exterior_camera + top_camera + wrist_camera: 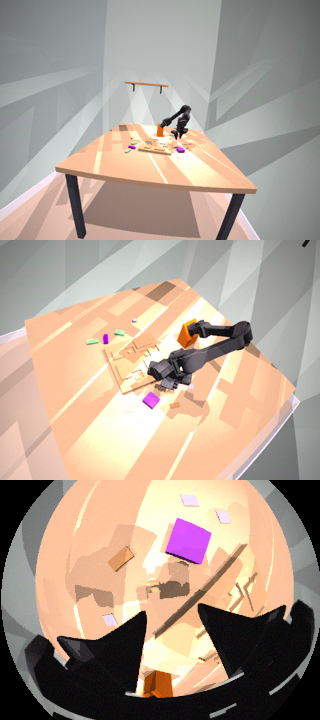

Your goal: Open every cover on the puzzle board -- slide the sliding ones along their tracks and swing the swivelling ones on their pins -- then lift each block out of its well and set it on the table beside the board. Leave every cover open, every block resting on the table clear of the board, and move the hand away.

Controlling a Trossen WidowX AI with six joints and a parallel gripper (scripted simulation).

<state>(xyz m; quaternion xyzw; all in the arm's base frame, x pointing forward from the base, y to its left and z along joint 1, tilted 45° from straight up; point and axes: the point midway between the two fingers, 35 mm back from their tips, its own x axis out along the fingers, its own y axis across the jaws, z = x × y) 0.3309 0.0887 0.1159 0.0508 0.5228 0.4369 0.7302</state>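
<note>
The tan puzzle board lies 220 mm to the right of my gripper tip and 60 mm below it. Also, from my gripper tip: orange block: 100 mm to the left, 80 mm below, 10 mm ahead; purple block: 440 mm to the right, 80 mm below, 60 mm ahead; mint-green block: 470 mm to the right, 140 mm ahead, 80 mm below.
</note>
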